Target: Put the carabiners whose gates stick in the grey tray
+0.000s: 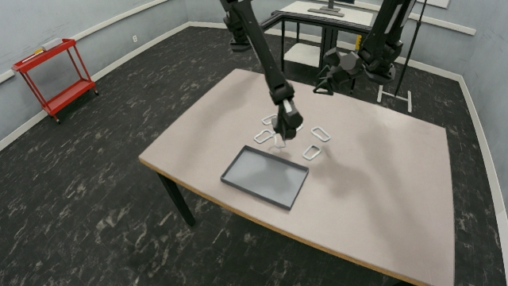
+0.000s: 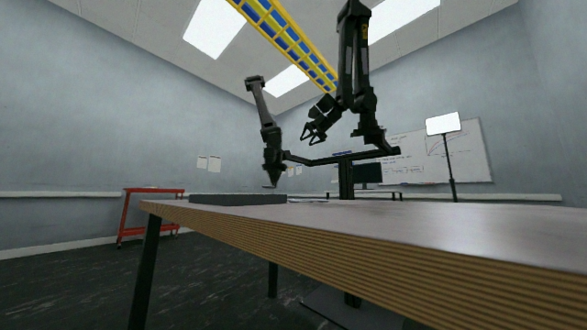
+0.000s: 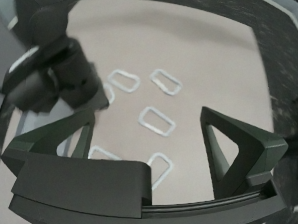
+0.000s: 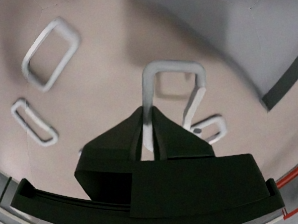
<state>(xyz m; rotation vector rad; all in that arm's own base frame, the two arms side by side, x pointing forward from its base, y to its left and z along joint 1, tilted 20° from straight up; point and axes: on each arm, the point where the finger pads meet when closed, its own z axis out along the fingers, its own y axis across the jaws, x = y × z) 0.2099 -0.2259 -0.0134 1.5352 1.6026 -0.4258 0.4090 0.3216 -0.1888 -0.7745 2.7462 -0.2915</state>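
My right hand is 170 mm short of the grey tray and 60 mm above it.
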